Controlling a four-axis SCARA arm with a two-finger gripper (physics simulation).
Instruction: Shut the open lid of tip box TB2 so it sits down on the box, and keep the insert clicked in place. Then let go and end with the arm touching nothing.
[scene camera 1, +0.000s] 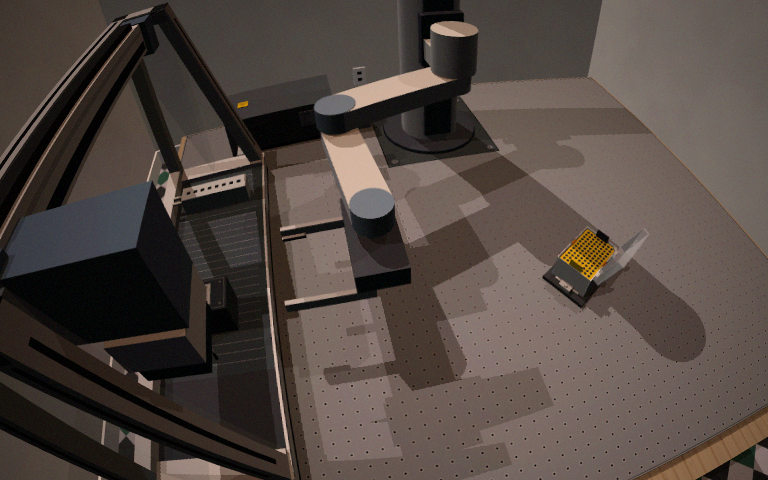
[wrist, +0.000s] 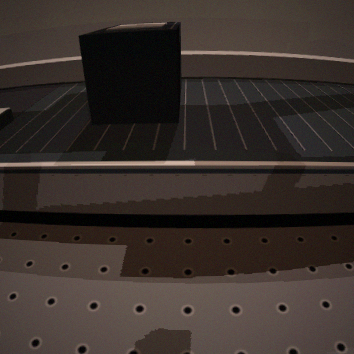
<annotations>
yellow insert: scene camera 1 590, 251; not seen in the wrist view (out of frame)
</annotations>
